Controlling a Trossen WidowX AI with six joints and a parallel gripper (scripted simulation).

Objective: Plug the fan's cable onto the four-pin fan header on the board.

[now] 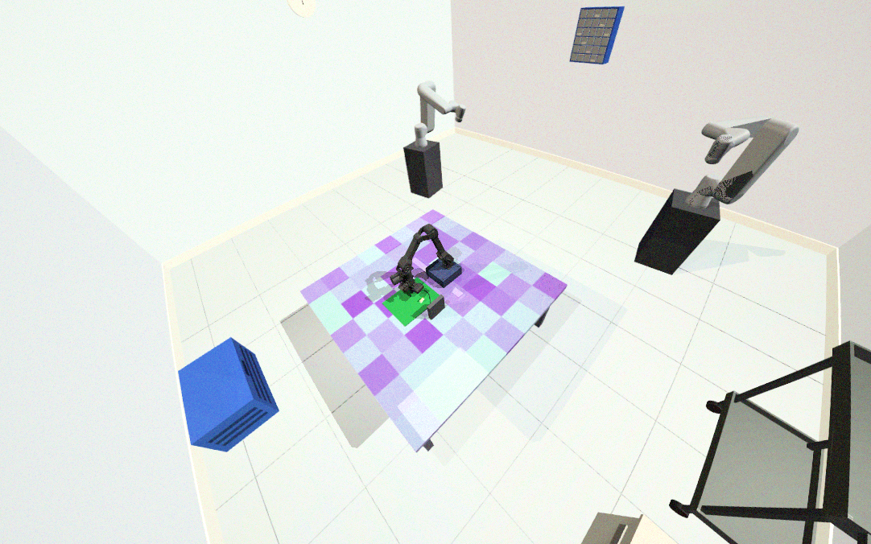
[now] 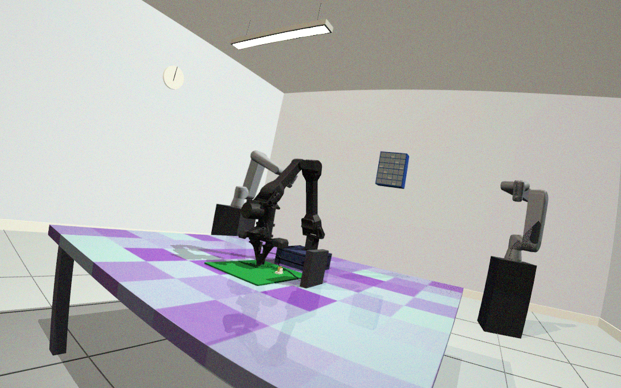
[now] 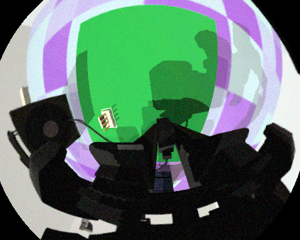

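The cream four-pin header is 10 mm ahead of my gripper tip, 90 mm to the left of it and 20 mm below it. The rest, counted from my gripper tip: black plug: 10 mm behind, 10 mm above; green board: 50 mm ahead, 30 mm to the left, 40 mm below; dark fan block: 30 mm ahead, 220 mm to the left, 40 mm above.
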